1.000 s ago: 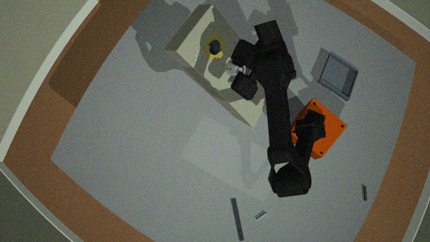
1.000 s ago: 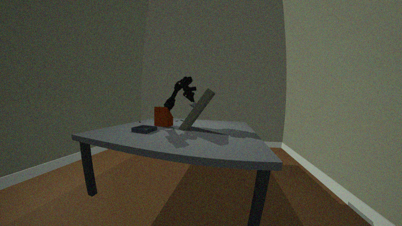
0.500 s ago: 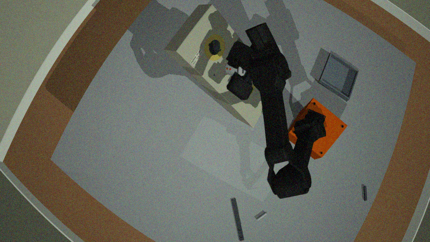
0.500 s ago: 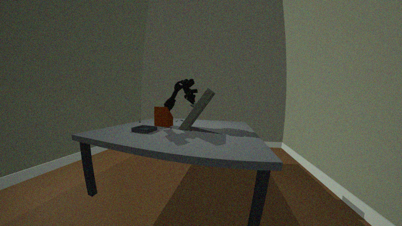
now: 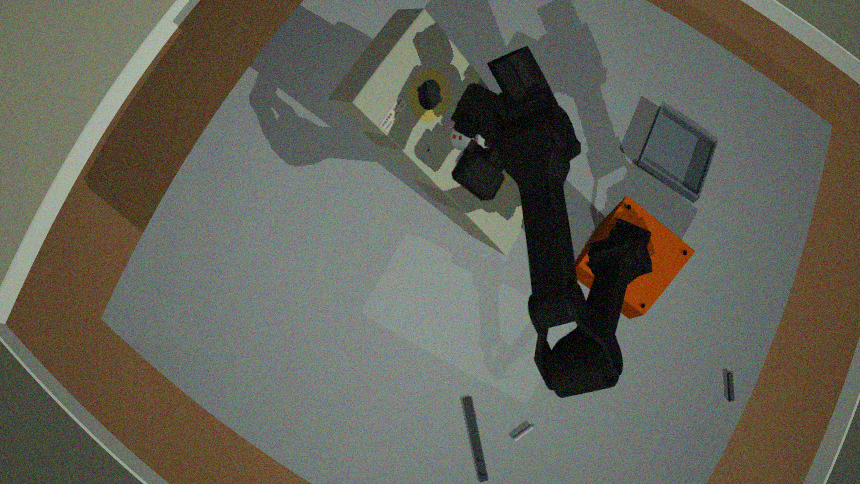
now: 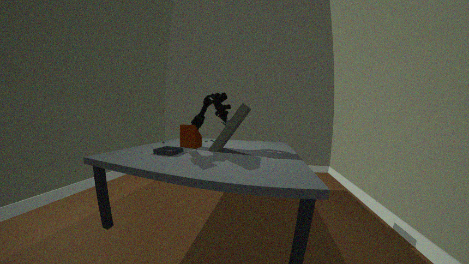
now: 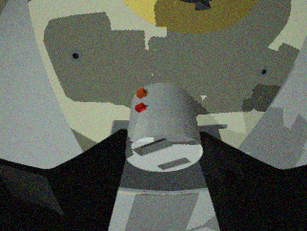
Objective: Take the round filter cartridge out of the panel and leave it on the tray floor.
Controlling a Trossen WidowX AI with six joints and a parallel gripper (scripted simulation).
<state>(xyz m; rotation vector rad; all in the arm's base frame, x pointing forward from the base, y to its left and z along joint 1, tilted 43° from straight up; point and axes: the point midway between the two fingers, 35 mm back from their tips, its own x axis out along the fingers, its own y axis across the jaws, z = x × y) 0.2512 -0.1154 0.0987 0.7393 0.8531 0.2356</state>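
The tray is 370 mm behind my gripper tip, 250 mm to the right of it and 210 mm below it. From my gripper tip the other things lie so: filter cartridge: right at my gripper tip.
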